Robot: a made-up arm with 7 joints.
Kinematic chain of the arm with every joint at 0, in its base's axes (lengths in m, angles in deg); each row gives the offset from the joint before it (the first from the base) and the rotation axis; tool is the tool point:
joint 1: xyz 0 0.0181 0.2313 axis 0.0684 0.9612 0.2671
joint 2: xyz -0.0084 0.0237 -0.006 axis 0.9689 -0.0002 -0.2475
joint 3: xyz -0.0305 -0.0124 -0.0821 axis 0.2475 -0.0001 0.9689
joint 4: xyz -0.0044 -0.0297 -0.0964 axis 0.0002 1 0
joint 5: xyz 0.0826 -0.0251 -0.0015 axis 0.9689 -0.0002 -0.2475
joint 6: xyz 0.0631 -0.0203 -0.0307 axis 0.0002 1 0
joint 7: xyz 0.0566 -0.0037 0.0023 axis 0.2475 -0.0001 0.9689
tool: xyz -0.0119 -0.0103 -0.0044
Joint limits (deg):
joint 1: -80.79..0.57
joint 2: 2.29..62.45
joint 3: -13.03..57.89
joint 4: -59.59..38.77
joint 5: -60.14..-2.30
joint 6: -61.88..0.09
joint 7: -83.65..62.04
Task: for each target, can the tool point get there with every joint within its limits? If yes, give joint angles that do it. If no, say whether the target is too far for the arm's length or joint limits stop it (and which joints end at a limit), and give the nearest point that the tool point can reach.
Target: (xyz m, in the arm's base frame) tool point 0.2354 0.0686 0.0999
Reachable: yes | joints -28.47 17.03 27.16 17.51 -15.98 -57.03 -12.55
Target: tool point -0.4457 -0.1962 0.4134
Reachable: no: too far | nearest point -0.0159 -0.0786 0.2649 | short by 0.470 m
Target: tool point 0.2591 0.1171 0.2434
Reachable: yes | joints -58.98 19.45 45.24 16.87 -41.33 -46.49 -31.67
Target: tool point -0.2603 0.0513 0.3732
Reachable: no: joint limits stop it (at a limit: joint 1, joint 2, joint 3, joint 5, joint 7) | nearest point 0.0151 0.0556 0.3430 | short by 0.277 m
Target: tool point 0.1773 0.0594 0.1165
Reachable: yes | joints -22.72 52.73 -5.78 -9.14 -48.67 -51.77 -66.85
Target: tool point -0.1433 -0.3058 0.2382
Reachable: no: joint limits stop it (at a limit: joint 1, joint 2, joint 3, joint 4, joint 6, joint 7) | nearest point -0.0027 -0.0983 0.2727 | short by 0.253 m
